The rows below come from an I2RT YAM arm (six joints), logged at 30 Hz.
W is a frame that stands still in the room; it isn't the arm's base.
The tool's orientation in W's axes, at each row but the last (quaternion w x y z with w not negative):
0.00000, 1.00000, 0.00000, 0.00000
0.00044, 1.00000, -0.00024, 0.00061
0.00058, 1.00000, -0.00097, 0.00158
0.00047, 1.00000, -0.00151, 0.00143
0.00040, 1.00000, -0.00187, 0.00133
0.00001, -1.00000, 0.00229, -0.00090
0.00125, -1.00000, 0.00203, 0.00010
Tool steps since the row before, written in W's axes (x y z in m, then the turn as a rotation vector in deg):
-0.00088, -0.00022, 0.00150, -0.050, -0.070, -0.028
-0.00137, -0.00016, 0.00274, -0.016, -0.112, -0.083
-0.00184, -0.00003, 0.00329, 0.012, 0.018, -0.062
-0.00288, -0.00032, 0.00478, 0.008, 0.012, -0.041
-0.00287, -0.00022, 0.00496, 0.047, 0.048, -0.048
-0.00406, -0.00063, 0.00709, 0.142, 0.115, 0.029
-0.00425, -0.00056, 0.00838, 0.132, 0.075, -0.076
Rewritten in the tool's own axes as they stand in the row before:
-0.00088, 0.00022, -0.00150, -0.050, 0.070, 0.028
-0.00137, 0.00016, -0.00274, -0.016, 0.112, 0.083
-0.00183, 0.00004, -0.00330, 0.012, -0.018, 0.062
-0.00287, 0.00033, -0.00479, 0.008, -0.012, 0.041
-0.00286, 0.00023, -0.00497, 0.047, -0.048, 0.048
-0.00404, 0.00065, -0.00710, 0.142, -0.116, -0.029
-0.00425, 0.00056, -0.00838, 0.132, -0.075, 0.076

